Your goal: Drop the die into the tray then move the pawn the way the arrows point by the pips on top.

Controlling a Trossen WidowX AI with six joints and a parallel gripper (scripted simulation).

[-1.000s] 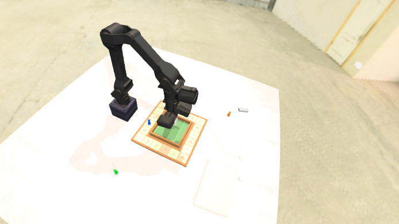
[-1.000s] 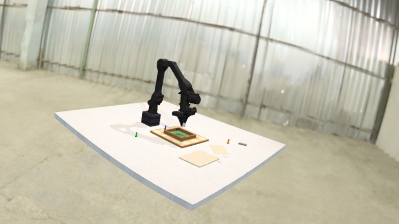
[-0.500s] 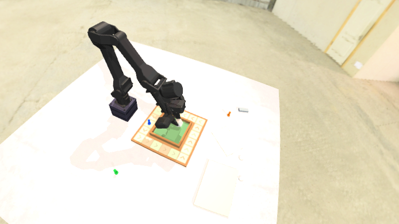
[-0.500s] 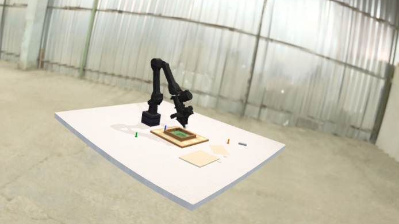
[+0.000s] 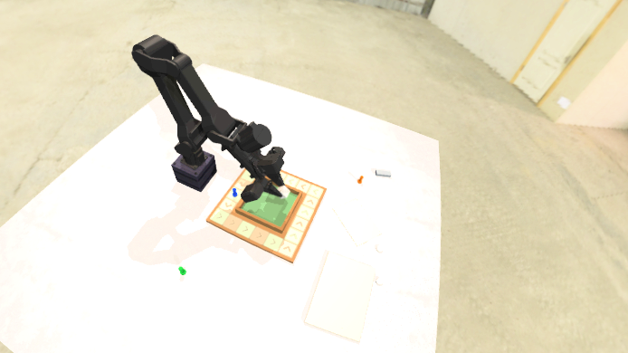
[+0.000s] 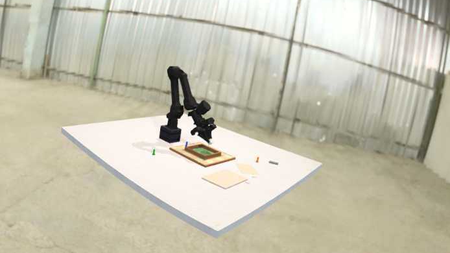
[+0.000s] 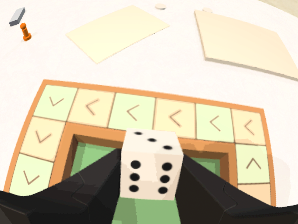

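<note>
The blue pawn lies 150 mm behind my gripper tip, 70 mm below it and 40 mm to the right of it. From my gripper tip the other things lie so: dice tray: 90 mm below, 40 mm behind, 10 mm to the right; then green pawn: 310 mm to the right, 130 mm behind, 80 mm below; then orange pawn: 240 mm to the left, 190 mm ahead, 80 mm below.
</note>
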